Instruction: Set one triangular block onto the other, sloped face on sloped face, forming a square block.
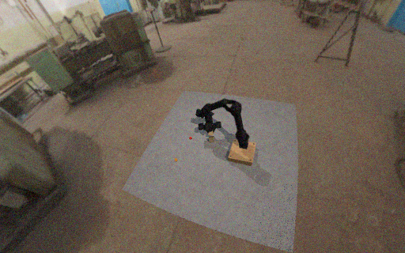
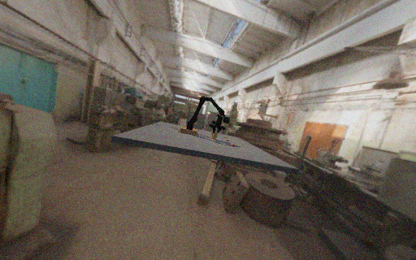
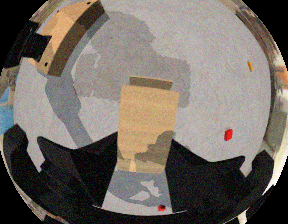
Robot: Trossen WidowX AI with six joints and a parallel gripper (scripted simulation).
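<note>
Right now the tan triangular block is 1 cm to the right of my gripper tip and 1 cm above it. From my gripper tip the other things lie so: orange marker: 30 cm to the left, 21 cm ahead, 6 cm below.
</note>
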